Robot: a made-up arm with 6 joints. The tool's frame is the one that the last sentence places.
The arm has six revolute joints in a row. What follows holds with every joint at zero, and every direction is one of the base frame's.
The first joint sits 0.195 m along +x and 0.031 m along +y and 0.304 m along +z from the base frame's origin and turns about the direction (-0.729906, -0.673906, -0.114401).
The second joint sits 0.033 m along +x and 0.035 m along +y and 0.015 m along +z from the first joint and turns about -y.
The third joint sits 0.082 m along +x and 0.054 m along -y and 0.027 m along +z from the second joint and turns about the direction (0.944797, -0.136, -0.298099).
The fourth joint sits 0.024 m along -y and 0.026 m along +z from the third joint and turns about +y.
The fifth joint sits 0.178 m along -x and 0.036 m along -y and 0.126 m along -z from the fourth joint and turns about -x.
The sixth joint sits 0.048 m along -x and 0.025 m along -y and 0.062 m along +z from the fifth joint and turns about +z.
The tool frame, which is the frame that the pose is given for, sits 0.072 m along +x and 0.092 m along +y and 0.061 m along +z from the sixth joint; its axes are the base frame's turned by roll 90, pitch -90 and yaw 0 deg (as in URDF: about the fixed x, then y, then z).
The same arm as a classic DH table. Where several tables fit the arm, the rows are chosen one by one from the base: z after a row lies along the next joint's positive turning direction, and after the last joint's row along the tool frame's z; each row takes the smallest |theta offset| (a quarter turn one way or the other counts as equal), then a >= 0, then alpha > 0; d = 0 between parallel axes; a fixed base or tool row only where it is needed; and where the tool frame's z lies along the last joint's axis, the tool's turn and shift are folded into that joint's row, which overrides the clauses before.
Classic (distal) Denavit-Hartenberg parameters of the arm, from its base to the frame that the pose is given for. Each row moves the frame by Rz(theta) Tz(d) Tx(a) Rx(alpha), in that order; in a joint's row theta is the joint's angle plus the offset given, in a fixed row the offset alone. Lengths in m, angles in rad.
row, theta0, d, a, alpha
base (fixed), -0.8253, 0.2851, 0.1095, 1.6854
joint 1, -1.4656, -0.2127, -0.0097, -0.8313
joint 2, -0.4611, 0.0412, -0.0504, -1.4344
joint 3, 0, 0.0628, -0.0248, -1.7072
joint 4, -0.3056, -0.0611, 0.126, -1.5708
joint 5, 1.5708, 0.226, 0.025, -1.5708
joint 6, 1.5708, 0.123, 0.072, 1.5708
tool (fixed), 1.5708, -0.092, 0, 0

